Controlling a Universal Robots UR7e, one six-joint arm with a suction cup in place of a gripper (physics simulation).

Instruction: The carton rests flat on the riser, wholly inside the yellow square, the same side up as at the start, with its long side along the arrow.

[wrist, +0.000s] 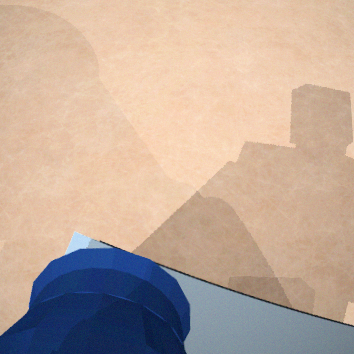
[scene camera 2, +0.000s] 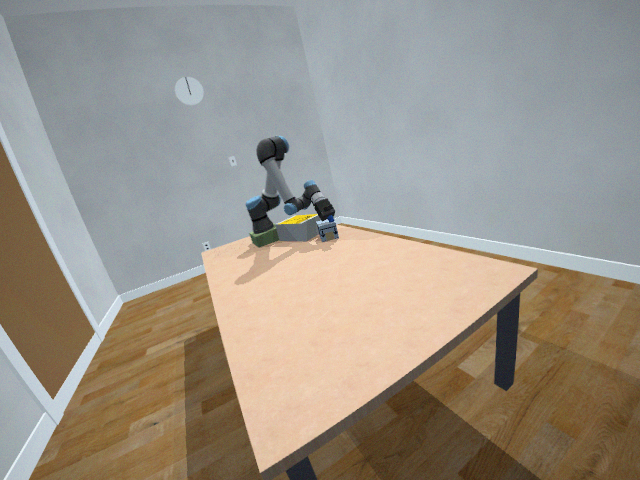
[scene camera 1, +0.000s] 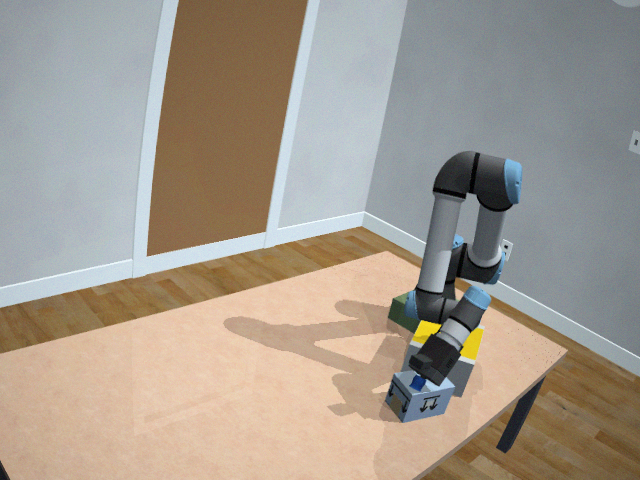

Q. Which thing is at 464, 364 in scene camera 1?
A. A riser.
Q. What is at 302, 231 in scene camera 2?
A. A riser.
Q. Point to a carton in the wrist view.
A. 216, 312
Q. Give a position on my suction cup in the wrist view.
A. At 90, 293
